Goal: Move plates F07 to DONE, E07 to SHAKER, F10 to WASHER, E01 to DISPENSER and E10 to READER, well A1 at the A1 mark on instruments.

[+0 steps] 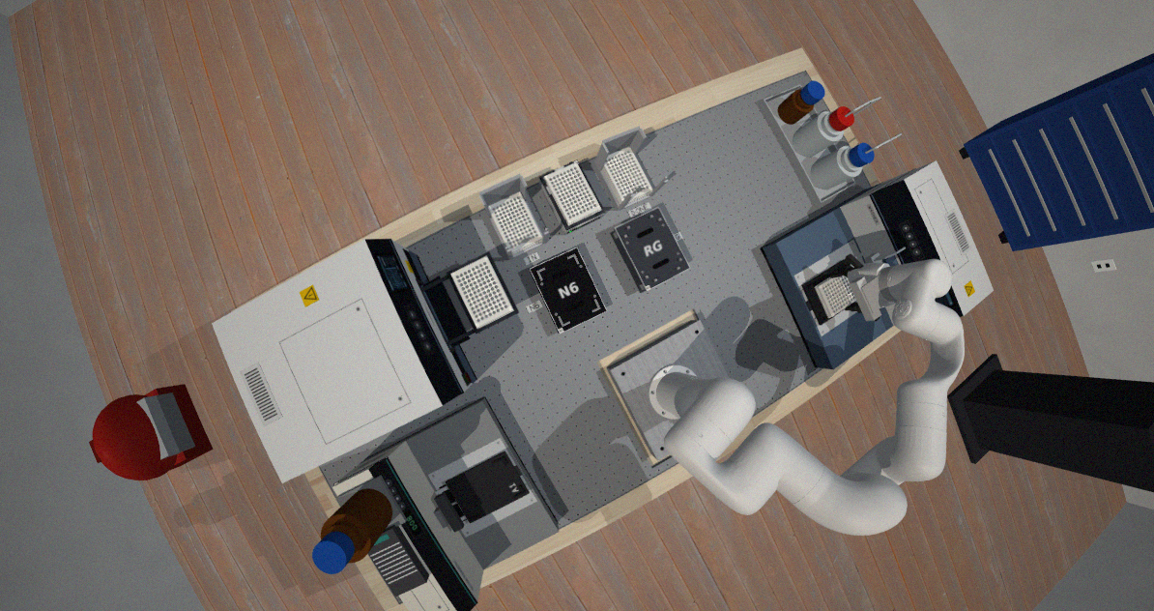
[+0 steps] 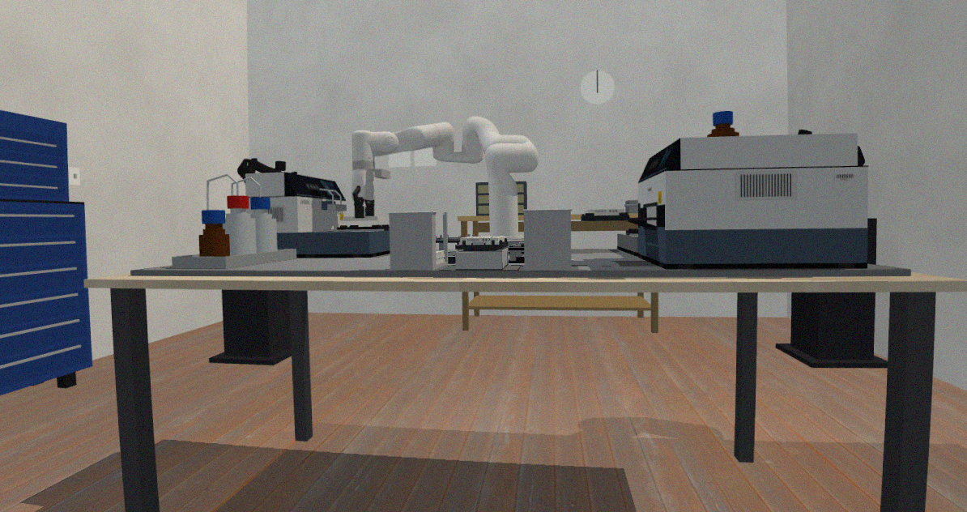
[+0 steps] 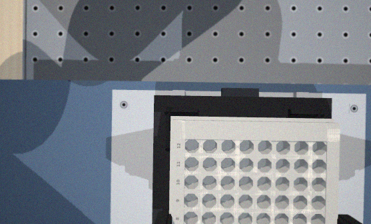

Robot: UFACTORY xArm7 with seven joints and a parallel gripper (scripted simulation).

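Right now the washer nest is 4 cm below my hand. The rest, counted from my hand: washer housing: 25 cm to the right, 4 cm below; then blue washer base: 9 cm below, 3 cm to the right; then regrip nest RG: 37 cm to the left, 31 cm ahead, 8 cm below.
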